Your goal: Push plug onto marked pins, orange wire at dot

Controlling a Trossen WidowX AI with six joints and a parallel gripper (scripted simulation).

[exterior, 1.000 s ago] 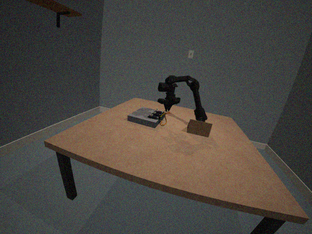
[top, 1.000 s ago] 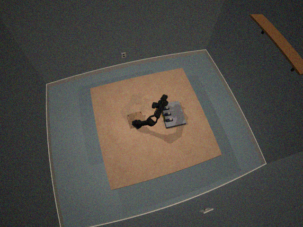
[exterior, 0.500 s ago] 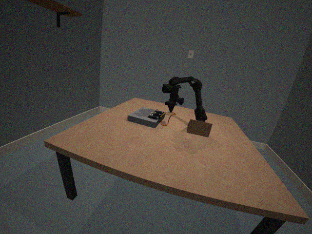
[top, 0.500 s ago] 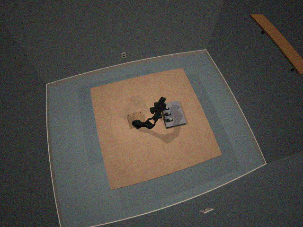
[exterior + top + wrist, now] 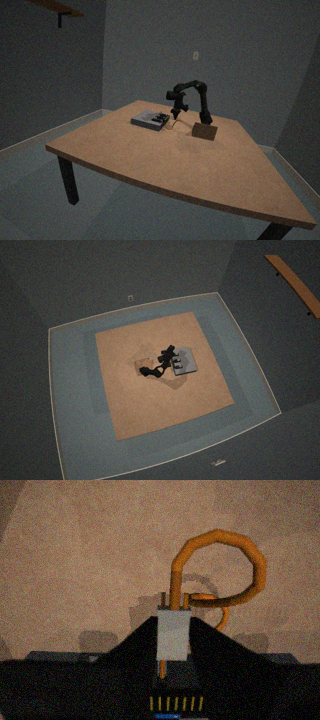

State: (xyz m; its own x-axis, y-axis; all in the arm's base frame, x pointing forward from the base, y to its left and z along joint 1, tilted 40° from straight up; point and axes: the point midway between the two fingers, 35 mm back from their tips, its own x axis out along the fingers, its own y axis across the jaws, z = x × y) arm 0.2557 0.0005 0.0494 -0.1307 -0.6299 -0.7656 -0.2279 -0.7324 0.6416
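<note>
My gripper tip is now 80 mm short of the blue band and 20 mm to the left of it. Also, from my gripper tip: grey holder (240 mm ahead, 60 mm to the right, 50 mm below).
</note>
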